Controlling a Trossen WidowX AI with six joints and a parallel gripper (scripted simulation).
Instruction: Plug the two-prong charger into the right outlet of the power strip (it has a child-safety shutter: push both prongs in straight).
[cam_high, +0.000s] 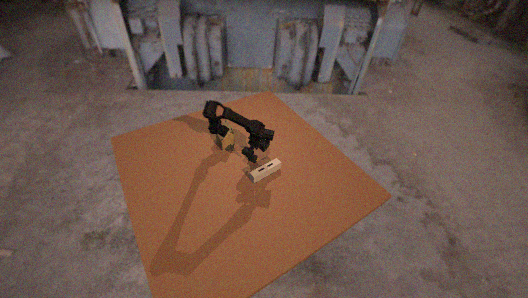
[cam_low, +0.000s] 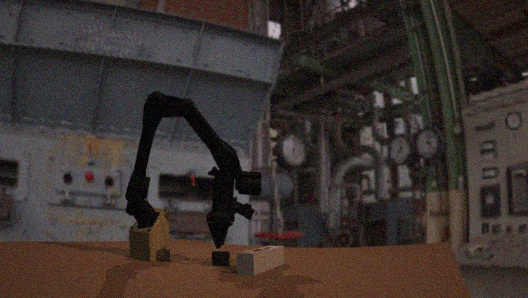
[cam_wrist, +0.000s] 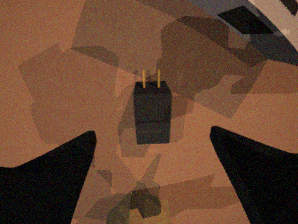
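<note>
My gripper tip is 40 mm above the dark charger, 20 mm short of it and 10 mm to the right of it.
</note>
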